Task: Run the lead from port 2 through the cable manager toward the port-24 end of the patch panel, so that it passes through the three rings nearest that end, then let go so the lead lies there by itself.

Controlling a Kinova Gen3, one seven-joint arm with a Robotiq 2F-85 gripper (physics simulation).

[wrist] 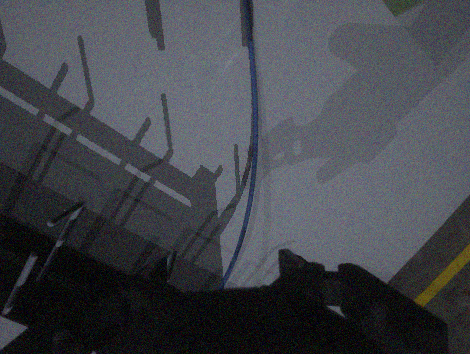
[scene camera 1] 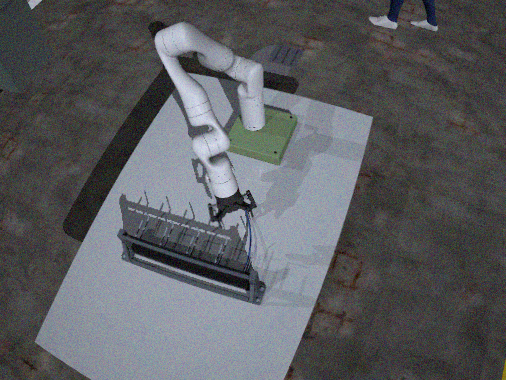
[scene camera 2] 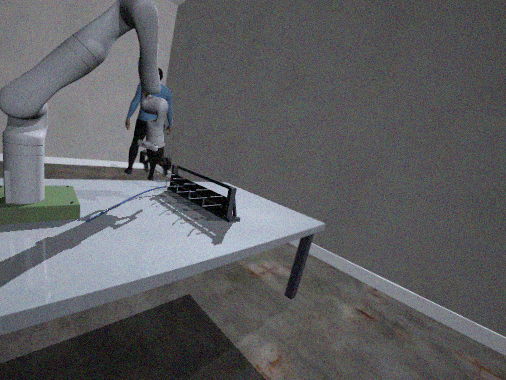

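Observation:
The dark patch panel [scene camera 1: 191, 268] [scene camera 2: 229, 199] stands on the white table [scene camera 1: 176, 339] [scene camera 2: 176, 245]. Its cable manager rings [scene camera 1: 187, 235] [wrist: 167, 140] stick out on the arm's side. The blue lead [scene camera 1: 248, 241] [scene camera 2: 119, 203] [wrist: 253, 140] runs from a port at the panel's right end out across the table toward the arm's base. My gripper [scene camera 1: 233, 214] [scene camera 2: 157, 171] [wrist: 224, 266] is open and hangs low over the lead, just behind the panel's right end. The lead passes close by one fingertip in the wrist view, and nothing is held between the fingers.
The arm's green base [scene camera 1: 263, 137] [scene camera 2: 70, 203] sits at the back of the table. A person [scene camera 2: 138, 124] walks on the floor beyond the table. The table's edge [scene camera 2: 251, 250] is near the panel's far end.

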